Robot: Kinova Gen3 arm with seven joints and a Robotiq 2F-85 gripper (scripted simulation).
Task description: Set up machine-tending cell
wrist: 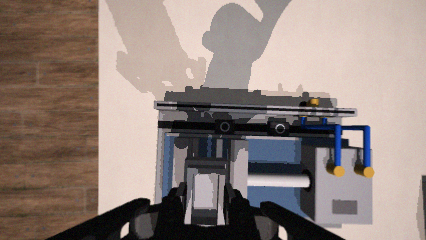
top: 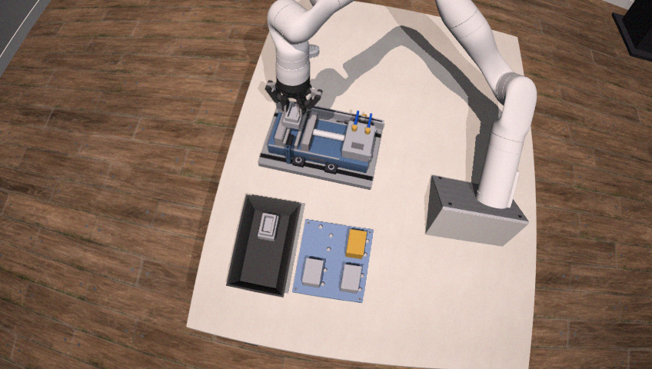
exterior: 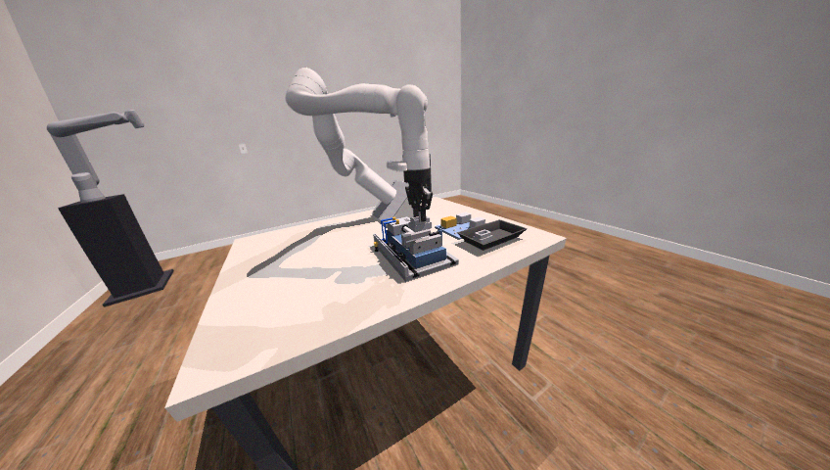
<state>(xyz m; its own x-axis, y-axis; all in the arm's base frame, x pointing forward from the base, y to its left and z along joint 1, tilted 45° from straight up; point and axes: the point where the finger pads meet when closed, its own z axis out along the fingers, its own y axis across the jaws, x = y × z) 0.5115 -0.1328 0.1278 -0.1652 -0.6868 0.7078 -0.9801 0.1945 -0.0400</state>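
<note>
Right now my hand is 9 cm past the white rod, 9 cm above it and 2 cm to the right of it. Round my hand: hose block (16 cm behind, 9 cm below, 3 cm to the left); blue vise (12 cm below, 7 cm behind, 2 cm to the left); brass blank (28 cm to the left, 17 cm behind, 14 cm below).
</note>
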